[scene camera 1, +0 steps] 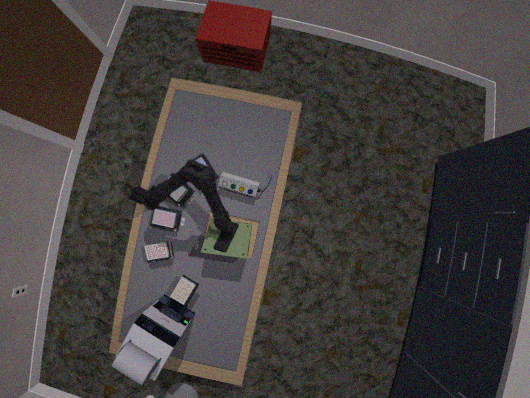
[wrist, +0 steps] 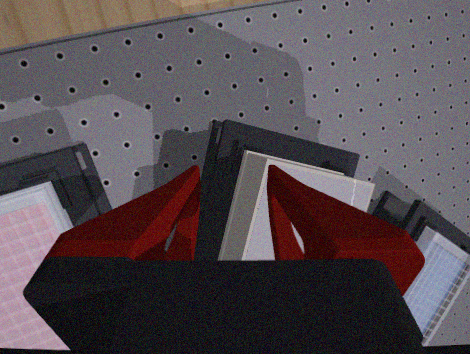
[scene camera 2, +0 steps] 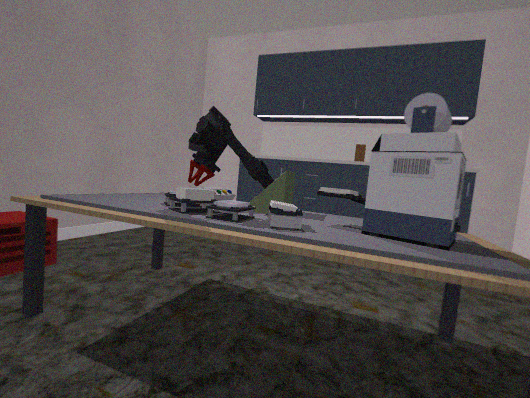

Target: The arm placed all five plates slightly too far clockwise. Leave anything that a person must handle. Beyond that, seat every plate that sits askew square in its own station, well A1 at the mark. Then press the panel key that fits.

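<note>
My gripper (scene camera 2: 194, 183) (wrist: 233, 176) is part open, with nothing between its red fingers; the arm hides it in scene camera 1. In the wrist view its right finger overlaps a white plate (scene camera 1: 180, 193) (scene camera 2: 195, 194) (wrist: 259, 230) and its left finger shows beside that plate's dark station (wrist: 295, 137). A pink plate (scene camera 1: 165, 219) (wrist: 27, 280) sits to the left, and a blue plate (scene camera 1: 201, 161) (wrist: 434, 280) to the right. A red-dotted plate (scene camera 1: 158, 251) stands farther along. A pale plate (scene camera 1: 184, 289) (scene camera 2: 338, 191) lies on the machine's tray. Well marks are too small to tell.
The key panel (scene camera 1: 239, 180) (scene camera 2: 223, 196) carries white, green, yellow and blue keys. The white machine (scene camera 1: 155, 335) (scene camera 2: 415, 185) stands at one table end. A green board (scene camera 1: 242, 240) (scene camera 2: 277, 195) is at the arm's base. A red cabinet (scene camera 1: 235, 25) stands beyond the table.
</note>
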